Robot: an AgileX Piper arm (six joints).
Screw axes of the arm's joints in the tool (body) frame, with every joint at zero. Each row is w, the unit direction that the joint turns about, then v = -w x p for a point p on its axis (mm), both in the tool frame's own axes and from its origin. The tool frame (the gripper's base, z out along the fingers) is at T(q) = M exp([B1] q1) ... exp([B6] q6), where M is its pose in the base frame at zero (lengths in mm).
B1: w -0.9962 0 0.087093 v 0.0 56.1 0.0
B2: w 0 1 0 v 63.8 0.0 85.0
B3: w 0 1 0 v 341.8 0.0 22.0
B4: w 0 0 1 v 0.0 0.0 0.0
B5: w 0 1 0 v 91.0 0.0 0.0
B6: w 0 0 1 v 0.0 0.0 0.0
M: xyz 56.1 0.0 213.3 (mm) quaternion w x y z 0.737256 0 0.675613 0
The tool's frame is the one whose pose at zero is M.
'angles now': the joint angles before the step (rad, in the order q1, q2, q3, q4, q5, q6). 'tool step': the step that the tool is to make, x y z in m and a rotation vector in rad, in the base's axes. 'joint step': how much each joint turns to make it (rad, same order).
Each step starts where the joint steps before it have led.
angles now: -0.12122 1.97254 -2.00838 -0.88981 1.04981 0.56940
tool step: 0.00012 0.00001 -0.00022 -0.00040 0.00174 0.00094
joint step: 0.00001 0.00045 -0.00003 0.00043 0.00001 -0.00185
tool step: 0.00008 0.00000 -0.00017 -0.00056 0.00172 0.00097
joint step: -0.00002 0.00030 0.00007 0.00032 -0.00003 -0.00192
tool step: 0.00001 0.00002 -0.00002 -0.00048 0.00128 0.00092
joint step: 0.00000 0.00002 -0.00005 0.00039 0.00002 -0.00183
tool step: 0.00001 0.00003 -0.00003 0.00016 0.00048 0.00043
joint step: 0.00001 0.00001 -0.00002 0.00052 0.00001 -0.00075
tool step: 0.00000 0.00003 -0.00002 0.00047 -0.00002 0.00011
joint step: 0.00001 -0.00003 0.00001 0.00052 0.00001 -0.00009
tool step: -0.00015 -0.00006 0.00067 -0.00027 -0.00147 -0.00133
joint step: -0.00001 0.00000 -0.00239 -0.00032 0.00157 0.00014
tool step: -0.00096 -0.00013 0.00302 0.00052 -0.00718 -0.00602
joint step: 0.00000 -0.00127 -0.00914 -0.00014 0.00688 0.00148
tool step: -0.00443 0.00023 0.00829 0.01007 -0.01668 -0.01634
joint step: 0.00000 -0.00994 -0.01790 0.00852 0.02180 0.00195
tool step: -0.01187 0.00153 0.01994 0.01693 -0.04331 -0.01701
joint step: 0.00000 -0.03426 -0.02547 0.01883 0.02810 -0.00098
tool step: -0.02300 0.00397 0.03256 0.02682 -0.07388 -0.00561
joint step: -0.00012 -0.06867 -0.02628 0.03699 0.02757 -0.00966
